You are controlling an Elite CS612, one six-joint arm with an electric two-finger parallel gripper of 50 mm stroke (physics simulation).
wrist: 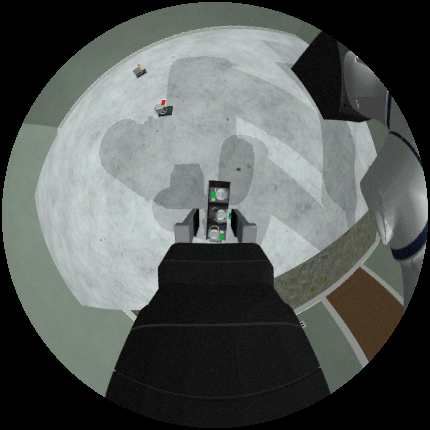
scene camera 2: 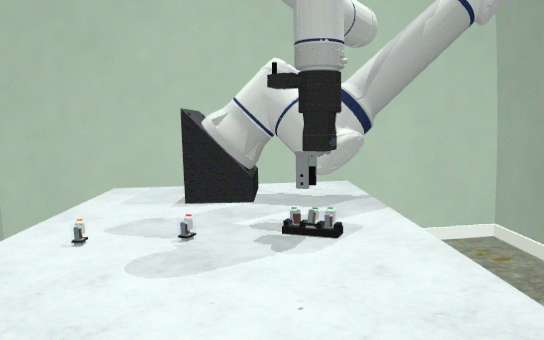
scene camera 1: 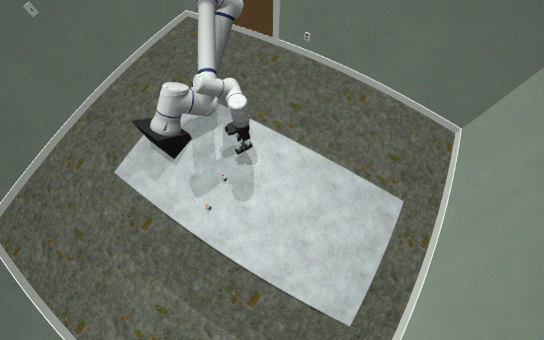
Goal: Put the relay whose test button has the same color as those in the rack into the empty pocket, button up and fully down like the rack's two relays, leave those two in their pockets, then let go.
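Frame: origin at the arm's base, x right, y ahead, z up, level; millimetres.
Where they show: gripper, fingertip midpoint: [wrist: 214,217] [scene camera 2: 306,186] [scene camera 1: 241,143]; arm's base, link origin: [scene camera 2: 226,145] [scene camera 1: 165,128].
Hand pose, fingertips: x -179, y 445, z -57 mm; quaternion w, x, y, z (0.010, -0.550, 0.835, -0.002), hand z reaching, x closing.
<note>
Each offset is from my fingertips to the top centre of the thing. Level surfaces: height alone.
A black rack @[dx -9, dy +0, dz -64 mm] [scene camera 2: 311,232] [wrist: 219,184] holds relays with green buttons in its three pockets. One end relay @[dx +19, dy -14, dz -38 mm] [scene camera 2: 295,217] [wrist: 220,194] and the other end relay @[dx -38, dy +14, dz -38 mm] [scene camera 2: 329,218] [wrist: 214,232] stand upright, button up. The middle relay @[dx -10, dy -3, dz -34 mm] [scene camera 2: 313,216] [wrist: 220,215] has its button up but looks tilted, its button out near the rack's long edge in the wrist view; how deep its base sits is hidden. My gripper [scene camera 2: 306,186] [wrist: 214,217] is open and empty, above the rack and clear of the relay tops.
A red-button relay @[dx +215, dy +15, dz -43 mm] [scene camera 1: 224,178] [scene camera 2: 186,228] [wrist: 161,109] and an orange-button relay @[dx +407, dy +37, dz -43 mm] [scene camera 1: 208,207] [scene camera 2: 78,232] [wrist: 139,72] stand apart on the pale table @[dz -87 mm] [scene camera 1: 300,225], away from the rack. The arm's black wedge base [scene camera 1: 175,146] [scene camera 2: 215,175] [wrist: 320,75] stands at the back.
</note>
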